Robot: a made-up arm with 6 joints. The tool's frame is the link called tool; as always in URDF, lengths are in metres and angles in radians.
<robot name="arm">
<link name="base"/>
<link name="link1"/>
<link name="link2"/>
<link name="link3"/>
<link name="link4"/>
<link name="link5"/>
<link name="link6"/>
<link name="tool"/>
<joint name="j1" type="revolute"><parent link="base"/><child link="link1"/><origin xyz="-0.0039 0.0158 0.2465" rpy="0 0 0"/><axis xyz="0 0 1"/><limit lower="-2.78" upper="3.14"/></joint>
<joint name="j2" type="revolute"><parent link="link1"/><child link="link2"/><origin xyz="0.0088 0.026 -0.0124" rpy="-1.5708 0 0"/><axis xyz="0 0 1"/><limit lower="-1.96" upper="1.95"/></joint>
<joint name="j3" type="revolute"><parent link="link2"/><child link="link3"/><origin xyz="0.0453 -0.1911 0.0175" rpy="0 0 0"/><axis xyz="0 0 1"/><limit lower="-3.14" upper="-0.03"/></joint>
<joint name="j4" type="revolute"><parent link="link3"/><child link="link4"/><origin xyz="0.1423 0.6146 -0.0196" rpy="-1.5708 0 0"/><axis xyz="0 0 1"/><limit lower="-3.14" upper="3.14"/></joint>
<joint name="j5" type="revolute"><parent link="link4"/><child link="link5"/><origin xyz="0.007 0.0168 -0.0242" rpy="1.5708 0 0"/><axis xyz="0 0 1"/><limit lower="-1.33" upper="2.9"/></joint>
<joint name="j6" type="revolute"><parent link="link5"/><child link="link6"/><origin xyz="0.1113 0.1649 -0.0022" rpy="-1.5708 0 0"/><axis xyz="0 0 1"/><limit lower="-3.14" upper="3.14"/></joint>
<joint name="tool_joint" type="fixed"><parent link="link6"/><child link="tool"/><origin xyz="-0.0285 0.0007 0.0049" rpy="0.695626 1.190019 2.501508"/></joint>
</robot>
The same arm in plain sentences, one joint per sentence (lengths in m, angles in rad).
The arm has six revolute joints in a row. What follows holds with every joint at zero, and every direction is one of the base frame's. Joint 1 lies 0.0039 m along -x and 0.0158 m along +y and 0.2465 m along +z from the base frame's origin and turns about +z, from -2.7800 to 3.1400 rad. Joint 2 lies 0.0088 m along +x and 0.0260 m along +y and 0.0124 m along -z from joint 1 and turns about +y, from -1.9600 to 1.9500 rad. Joint 3 lies 0.0453 m along +x and 0.0175 m along +y and 0.1911 m along +z from joint 2 and turns about +y, from -3.1400 to -0.0300 rad. Joint 4 lies 0.1423 m along +x and 0.0196 m along -y and 0.6146 m along -z from joint 3 and turns about -z, from -3.1400 to 3.1400 rad. Joint 5 lies 0.0070 m along +x and 0.0168 m along -y and 0.0242 m along +z from joint 4 and turns about +y, from -1.3300 to 2.9000 rad. Joint 6 lies 0.1113 m along +x and 0.0022 m along -y and 0.1649 m along -z from joint 5 and turns about -z, from -3.1400 to 3.1400 rad. The tool frame, which is the frame that the pose is given for, lies 0.0285 m along -x and 0.0007 m along -y and 0.0049 m along -z from joint 6; its axes are the base frame's turned by roll -2.4460, pitch -1.1900 and yaw -2.5015 rad (as in URDF: about the fixed x, then y, then z).
